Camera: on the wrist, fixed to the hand. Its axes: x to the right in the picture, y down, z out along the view.
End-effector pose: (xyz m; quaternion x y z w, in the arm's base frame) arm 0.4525 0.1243 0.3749 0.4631 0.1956 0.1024 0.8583
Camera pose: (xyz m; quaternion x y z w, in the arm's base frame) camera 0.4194 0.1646 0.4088 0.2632 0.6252 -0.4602 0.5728
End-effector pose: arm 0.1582 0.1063 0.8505 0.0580 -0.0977 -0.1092 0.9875
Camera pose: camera 0.1515 0.1630 0.8259 0.2409 0.1425 -0.7364 0.6159
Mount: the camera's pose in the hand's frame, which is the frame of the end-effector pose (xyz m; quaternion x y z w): -0.0237 0.0503 -0.0279 0.1147 0.1845 -0.6918 0.6887
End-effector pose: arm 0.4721 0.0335 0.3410 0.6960 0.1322 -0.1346 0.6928
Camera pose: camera 0.4688 0.0612 0.3966 0.4922 0.6849 -0.4587 0.2798
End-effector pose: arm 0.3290 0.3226 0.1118 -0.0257 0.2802 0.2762 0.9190
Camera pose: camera 0.2724 0.3478 0.1063 -0.1571 0.3764 -0.4824 0.7752
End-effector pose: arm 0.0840 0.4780 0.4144 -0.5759 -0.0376 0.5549 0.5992
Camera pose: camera 0.0628 0.4291 0.3824 -0.4042 -0.2501 -0.1343 0.8695
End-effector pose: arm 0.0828 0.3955 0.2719 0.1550 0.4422 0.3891 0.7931
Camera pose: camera 0.0285 0.4075 0.2997 -0.1800 0.6027 -0.3028 0.7160
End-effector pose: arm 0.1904 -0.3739 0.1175 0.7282 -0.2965 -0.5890 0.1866
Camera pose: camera 0.2037 -0.3986 0.1730 -0.8367 -0.2664 0.3664 0.3078
